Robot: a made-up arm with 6 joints.
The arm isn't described. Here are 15 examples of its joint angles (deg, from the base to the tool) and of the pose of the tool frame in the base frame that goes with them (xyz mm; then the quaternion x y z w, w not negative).
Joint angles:
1: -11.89 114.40 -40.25 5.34 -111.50 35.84
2: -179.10 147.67 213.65 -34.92 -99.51 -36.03
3: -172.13 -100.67 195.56 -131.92 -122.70 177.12
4: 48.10 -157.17 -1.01 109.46 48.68 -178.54
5: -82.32 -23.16 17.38 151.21 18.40 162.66
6: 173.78 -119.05 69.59 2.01 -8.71 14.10
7: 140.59 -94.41 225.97 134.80 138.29 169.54
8: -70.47 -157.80 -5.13 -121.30 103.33 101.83
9: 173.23 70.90 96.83 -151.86 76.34 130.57
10: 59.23 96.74 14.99 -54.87 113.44 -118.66
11: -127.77 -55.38 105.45 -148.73 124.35 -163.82
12: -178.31 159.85 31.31 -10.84 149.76 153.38
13: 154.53 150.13 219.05 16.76 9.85 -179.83
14: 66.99 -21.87 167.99 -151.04 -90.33 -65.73
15: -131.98 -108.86 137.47 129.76 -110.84 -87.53
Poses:
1: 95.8 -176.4 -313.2 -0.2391 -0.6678 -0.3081 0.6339
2: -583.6 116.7 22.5 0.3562 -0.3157 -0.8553 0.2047
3: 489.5 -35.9 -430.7 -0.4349 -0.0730 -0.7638 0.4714
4: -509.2 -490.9 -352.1 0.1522 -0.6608 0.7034 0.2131
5: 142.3 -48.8 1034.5 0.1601 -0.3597 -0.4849 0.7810
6: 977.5 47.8 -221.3 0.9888 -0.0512 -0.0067 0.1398
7: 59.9 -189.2 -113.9 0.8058 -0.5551 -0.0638 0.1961
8: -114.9 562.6 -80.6 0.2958 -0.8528 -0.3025 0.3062
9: -1009.0 -16.5 466.7 -0.2821 0.2455 0.8392 0.3949
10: 345.5 407.6 -400.6 0.8666 -0.1014 0.2198 0.4363
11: 649.4 623.9 699.4 -0.2106 -0.1959 -0.9301 0.2282
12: 99.8 153.8 -754.2 -0.0036 -0.9688 0.1586 0.1903
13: -313.1 311.9 70.1 -0.2395 -0.7296 -0.2631 0.5840
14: -390.5 -575.9 681.2 -0.5447 -0.1485 0.8188 0.1042
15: 496.7 405.2 -517.6 0.0379 -0.8205 0.5699 0.0260
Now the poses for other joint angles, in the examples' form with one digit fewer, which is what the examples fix.
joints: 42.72 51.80 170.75 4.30 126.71 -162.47
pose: 274 45 898 0.458 0.314 -0.757 0.345
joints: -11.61 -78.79 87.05 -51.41 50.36 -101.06
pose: -991 106 482 0.095 0.253 -0.926 0.264
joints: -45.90 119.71 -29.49 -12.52 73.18 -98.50
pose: -36 -178 -359 0.648 0.076 -0.699 0.292
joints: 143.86 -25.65 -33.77 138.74 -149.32 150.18
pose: -239 32 706 0.941 -0.153 0.236 0.189
